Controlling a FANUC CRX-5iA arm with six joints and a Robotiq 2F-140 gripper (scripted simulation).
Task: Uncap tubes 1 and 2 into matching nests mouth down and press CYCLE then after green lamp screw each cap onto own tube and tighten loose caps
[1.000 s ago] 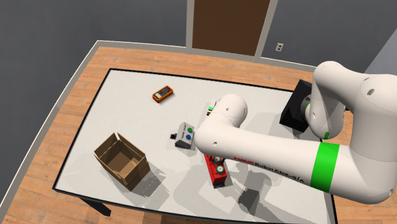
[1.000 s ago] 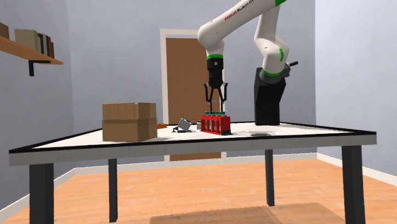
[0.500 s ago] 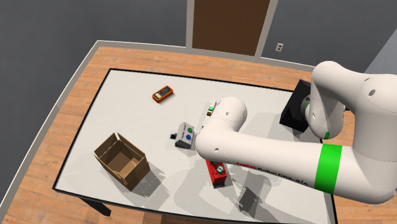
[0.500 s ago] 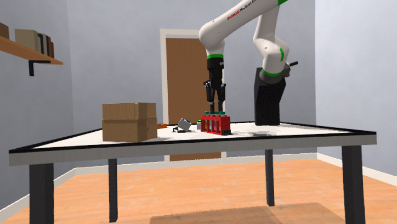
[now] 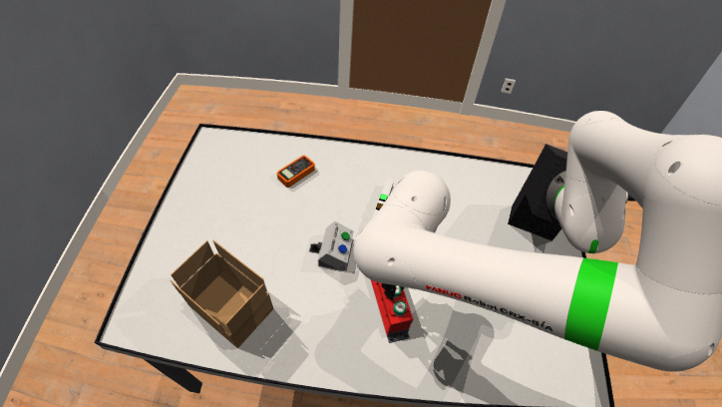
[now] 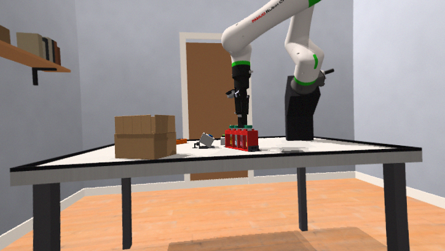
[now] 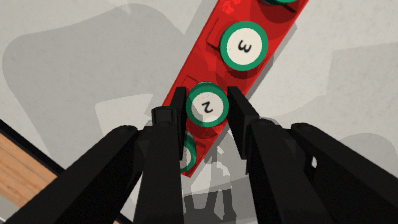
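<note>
Now: the cap 2 30 mm below my hand. From my hand the other things lie so: cap 1 (20 mm behind, 50 mm to the left, 30 mm below); cap 3 (20 mm ahead, 50 mm to the right, 30 mm below); cap 4 (50 mm ahead, 90 mm to the right, 30 mm below).
</note>
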